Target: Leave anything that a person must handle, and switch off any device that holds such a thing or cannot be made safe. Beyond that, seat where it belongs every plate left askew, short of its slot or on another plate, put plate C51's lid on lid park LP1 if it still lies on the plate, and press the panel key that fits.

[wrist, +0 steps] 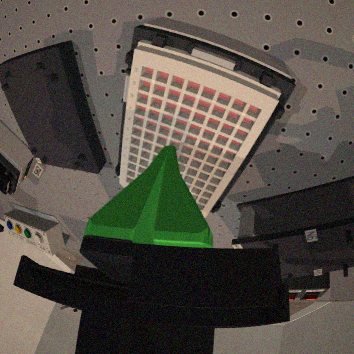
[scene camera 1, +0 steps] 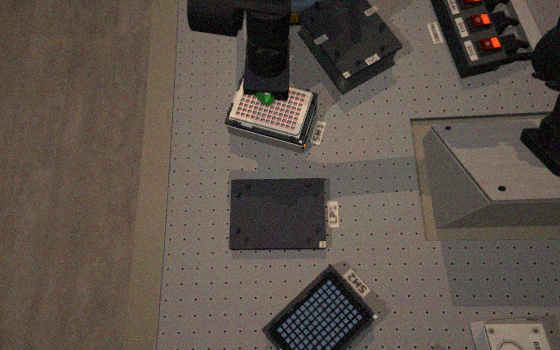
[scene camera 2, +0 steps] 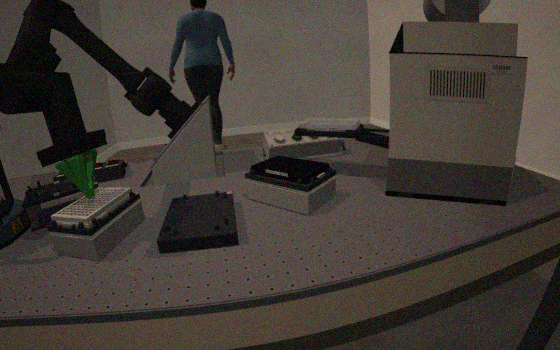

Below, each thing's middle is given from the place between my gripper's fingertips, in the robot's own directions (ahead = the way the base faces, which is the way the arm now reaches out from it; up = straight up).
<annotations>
Right now my hand is 10 mm past the white well plate with red wells (scene camera 1: 287, 118) and 20 mm above it. Round my hand: plate with blue wells (scene camera 1: 328, 308): 90 mm behind, 350 mm to the left, 20 mm below; station SH1 (scene camera 2: 95, 242): 20 mm behind, 50 mm below; dark flat pad LP1 (scene camera 1: 274, 214): 30 mm behind, 180 mm to the left, 70 mm below.
</annotations>
